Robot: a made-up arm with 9 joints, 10 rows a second.
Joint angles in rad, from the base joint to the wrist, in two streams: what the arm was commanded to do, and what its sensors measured. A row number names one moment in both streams.
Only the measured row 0 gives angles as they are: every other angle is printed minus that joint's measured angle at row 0.
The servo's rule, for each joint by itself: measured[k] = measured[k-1] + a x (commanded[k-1-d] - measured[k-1]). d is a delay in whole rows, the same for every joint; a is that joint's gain. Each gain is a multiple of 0.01, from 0.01 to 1. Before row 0 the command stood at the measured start. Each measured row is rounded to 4 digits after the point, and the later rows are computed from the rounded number. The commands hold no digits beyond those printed.
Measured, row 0:
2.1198, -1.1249, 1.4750, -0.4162, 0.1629, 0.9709, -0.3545, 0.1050, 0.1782
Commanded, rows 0 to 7:
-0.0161, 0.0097, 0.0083, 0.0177, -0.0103, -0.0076, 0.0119, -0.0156, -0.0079
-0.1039, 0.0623, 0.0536, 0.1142, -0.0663, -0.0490, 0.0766, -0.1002, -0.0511
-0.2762, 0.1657, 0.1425, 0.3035, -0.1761, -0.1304, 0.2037, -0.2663, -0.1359
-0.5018, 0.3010, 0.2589, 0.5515, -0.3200, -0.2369, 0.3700, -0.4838, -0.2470
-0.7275, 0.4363, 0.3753, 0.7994, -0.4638, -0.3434, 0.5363, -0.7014, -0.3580
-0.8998, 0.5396, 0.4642, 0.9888, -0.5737, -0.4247, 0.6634, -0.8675, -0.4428
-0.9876, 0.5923, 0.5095, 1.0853, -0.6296, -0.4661, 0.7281, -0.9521, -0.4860
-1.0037, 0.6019, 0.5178, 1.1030, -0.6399, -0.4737, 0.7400, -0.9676, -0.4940
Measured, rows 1 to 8:
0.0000, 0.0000, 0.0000, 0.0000, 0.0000, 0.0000, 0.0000, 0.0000, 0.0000
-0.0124, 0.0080, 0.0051, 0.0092, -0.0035, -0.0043, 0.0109, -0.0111, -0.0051
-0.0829, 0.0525, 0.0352, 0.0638, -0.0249, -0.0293, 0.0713, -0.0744, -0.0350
-0.2317, 0.1453, 0.1017, 0.1884, -0.0763, -0.0859, 0.1931, -0.2106, -0.1006
-0.4397, 0.2730, 0.1992, 0.3772, -0.1592, -0.1705, 0.3558, -0.4046, -0.1958
-0.6613, 0.4069, 0.3084, 0.5967, -0.2628, -0.2673, 0.5219, -0.6153, -0.3012
-0.8449, 0.5157, 0.4050, 0.8006, -0.3685, -0.3554, 0.6521, -0.7944, -0.3932
-0.9548, 0.5785, 0.4698, 0.9486, -0.4573, -0.4174, 0.7220, -0.9064, -0.4535
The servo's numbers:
d 1
a 0.77 0.82 0.62 0.52 0.34 0.56 0.92 0.71 0.65

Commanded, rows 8 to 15:
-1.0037, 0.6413, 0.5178, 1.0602, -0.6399, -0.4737, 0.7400, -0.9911, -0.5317
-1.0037, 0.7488, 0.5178, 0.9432, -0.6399, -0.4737, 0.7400, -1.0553, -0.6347
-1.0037, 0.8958, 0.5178, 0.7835, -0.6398, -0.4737, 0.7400, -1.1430, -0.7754
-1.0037, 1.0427, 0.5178, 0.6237, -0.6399, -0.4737, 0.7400, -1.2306, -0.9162
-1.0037, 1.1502, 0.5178, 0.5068, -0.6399, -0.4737, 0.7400, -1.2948, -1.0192
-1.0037, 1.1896, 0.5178, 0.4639, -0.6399, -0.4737, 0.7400, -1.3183, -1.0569
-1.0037, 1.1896, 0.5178, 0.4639, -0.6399, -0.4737, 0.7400, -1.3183, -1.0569
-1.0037, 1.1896, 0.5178, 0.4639, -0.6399, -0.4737, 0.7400, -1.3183, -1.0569
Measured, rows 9 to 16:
-0.9925, 0.5977, 0.4996, 1.0289, -0.5194, -0.4489, 0.7386, -0.9499, -0.4798
-1.0011, 0.6335, 0.5109, 1.0452, -0.5604, -0.4628, 0.7399, -0.9792, -0.5135
-1.0031, 0.7280, 0.5152, 0.9922, -0.5874, -0.4689, 0.7400, -1.0332, -0.5923
-1.0036, 0.8656, 0.5168, 0.8837, -0.6052, -0.4716, 0.7400, -1.1112, -0.7113
-1.0037, 1.0108, 0.5174, 0.7485, -0.6170, -0.4728, 0.7400, -1.1960, -0.8445
-1.0037, 1.1251, 0.5176, 0.6228, -0.6248, -0.4733, 0.7400, -1.2661, -0.9581
-1.0037, 1.1780, 0.5177, 0.5402, -0.6299, -0.4735, 0.7400, -1.3032, -1.0223
-1.0037, 1.1875, 0.5178, 0.5005, -0.6333, -0.4736, 0.7400, -1.3139, -1.0448

